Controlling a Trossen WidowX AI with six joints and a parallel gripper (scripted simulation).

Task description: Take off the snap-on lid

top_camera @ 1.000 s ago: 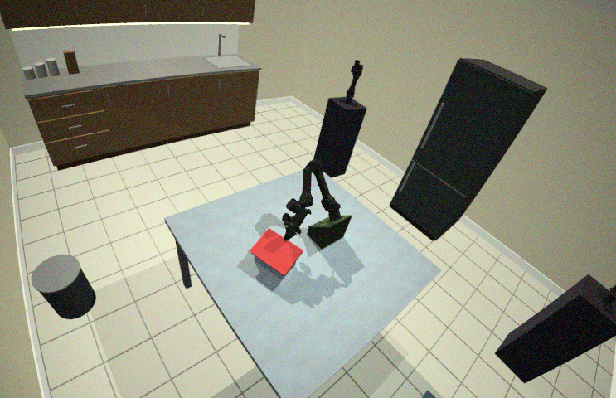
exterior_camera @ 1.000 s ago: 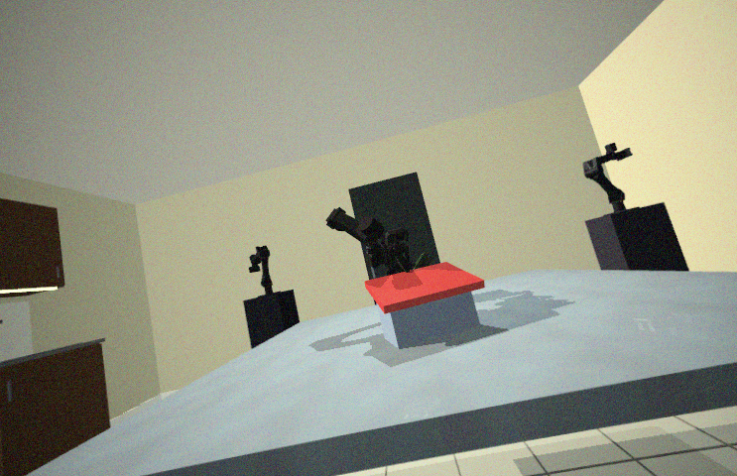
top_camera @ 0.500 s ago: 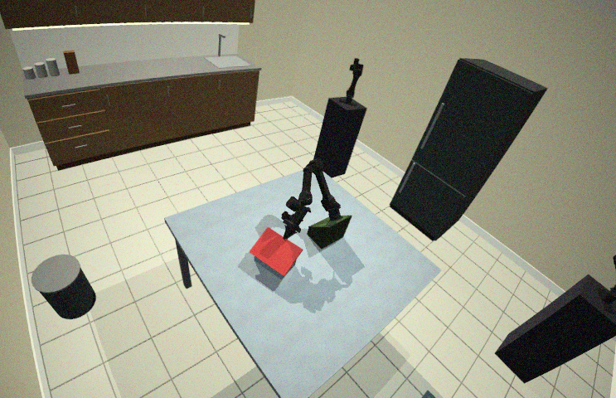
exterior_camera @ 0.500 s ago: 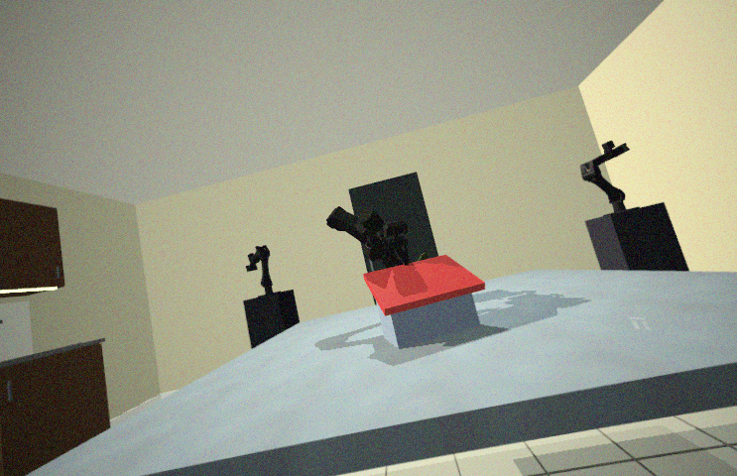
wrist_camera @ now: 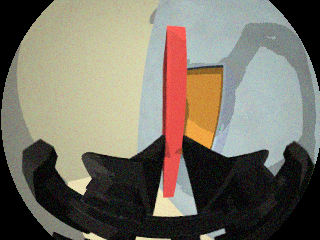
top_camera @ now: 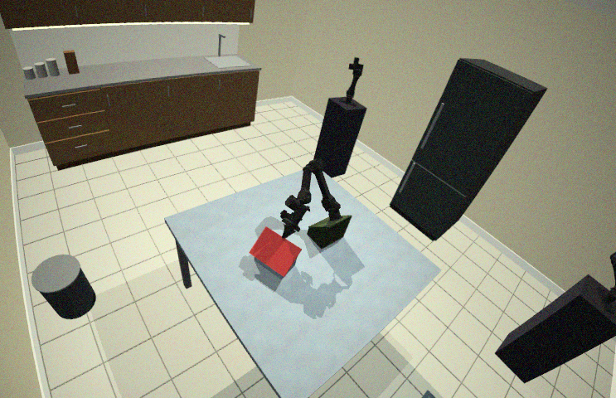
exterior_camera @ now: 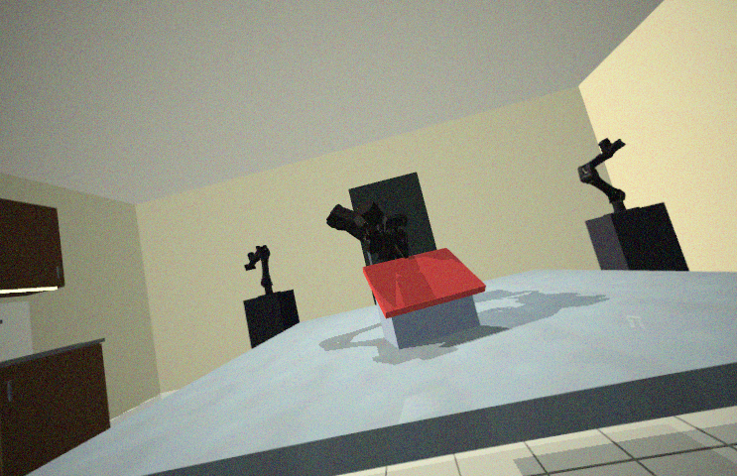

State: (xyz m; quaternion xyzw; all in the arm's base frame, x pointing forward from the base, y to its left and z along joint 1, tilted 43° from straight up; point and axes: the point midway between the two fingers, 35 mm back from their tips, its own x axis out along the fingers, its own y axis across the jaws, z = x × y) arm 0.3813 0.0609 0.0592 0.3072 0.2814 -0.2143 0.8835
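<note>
The red lid lies 6 cm ahead of my gripper tip, 5 cm below it and 3 cm to the left of it. From my gripper tip the other things lie so: grey storage box: 13 cm below, 4 cm ahead, 1 cm to the left.
</note>
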